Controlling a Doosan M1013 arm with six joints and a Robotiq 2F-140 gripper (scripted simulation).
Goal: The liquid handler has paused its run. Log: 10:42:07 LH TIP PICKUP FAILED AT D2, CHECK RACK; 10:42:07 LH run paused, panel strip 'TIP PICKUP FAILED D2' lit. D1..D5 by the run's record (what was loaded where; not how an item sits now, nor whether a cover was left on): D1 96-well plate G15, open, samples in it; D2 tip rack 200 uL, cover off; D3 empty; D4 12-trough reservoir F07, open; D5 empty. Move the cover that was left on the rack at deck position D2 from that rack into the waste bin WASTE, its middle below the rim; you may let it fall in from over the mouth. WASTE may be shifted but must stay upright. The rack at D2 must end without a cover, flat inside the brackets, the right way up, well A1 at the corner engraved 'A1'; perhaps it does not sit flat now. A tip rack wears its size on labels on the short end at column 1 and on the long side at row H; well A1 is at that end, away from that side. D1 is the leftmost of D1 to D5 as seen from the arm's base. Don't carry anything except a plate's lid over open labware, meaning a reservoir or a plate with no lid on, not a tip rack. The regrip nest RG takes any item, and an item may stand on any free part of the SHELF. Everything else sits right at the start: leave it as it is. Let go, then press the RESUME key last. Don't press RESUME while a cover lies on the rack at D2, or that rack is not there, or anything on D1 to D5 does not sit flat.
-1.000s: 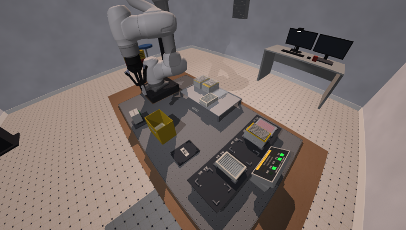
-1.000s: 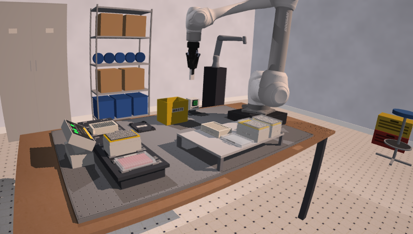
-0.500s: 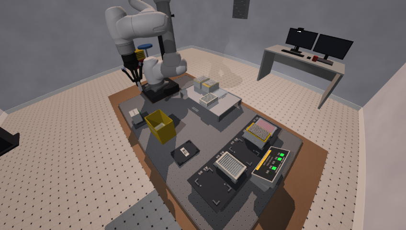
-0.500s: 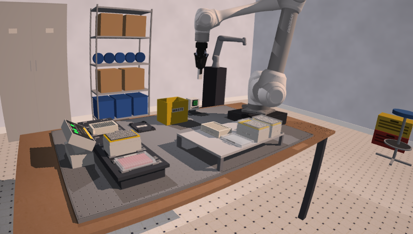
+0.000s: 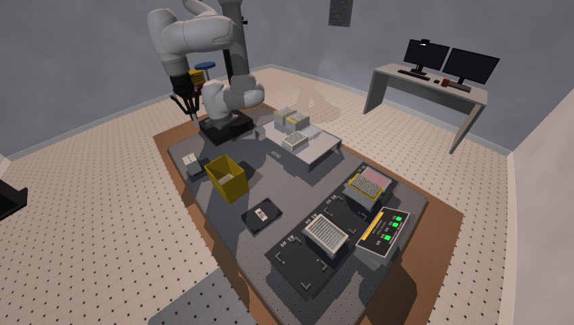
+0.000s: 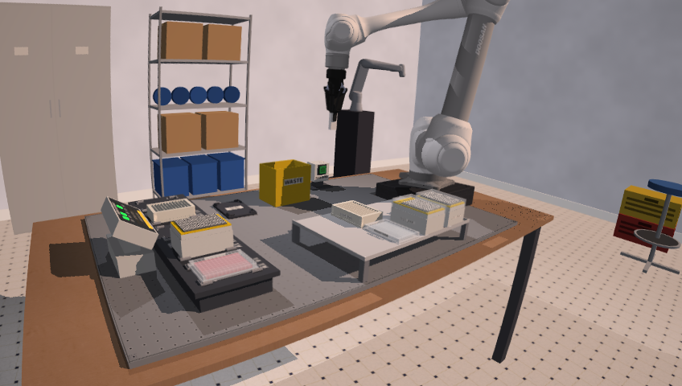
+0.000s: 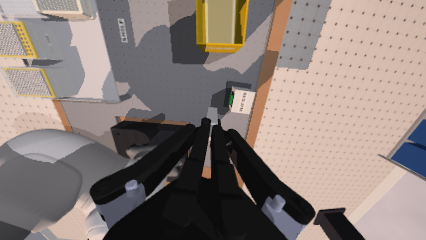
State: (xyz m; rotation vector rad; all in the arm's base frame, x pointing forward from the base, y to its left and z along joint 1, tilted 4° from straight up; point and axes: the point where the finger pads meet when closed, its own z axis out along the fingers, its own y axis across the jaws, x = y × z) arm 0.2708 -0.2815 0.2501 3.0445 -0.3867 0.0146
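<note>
The resume key box is 2 cm behind my hand, 7 cm to the right of it and 22 cm below it. The rest, counted from my hand: reservoir (68 cm ahead, 2 cm to the right, 22 cm below); yellow waste bin (20 cm ahead, 4 cm to the right, 24 cm below); shelf (26 cm ahead, 43 cm to the left, 23 cm below).
</note>
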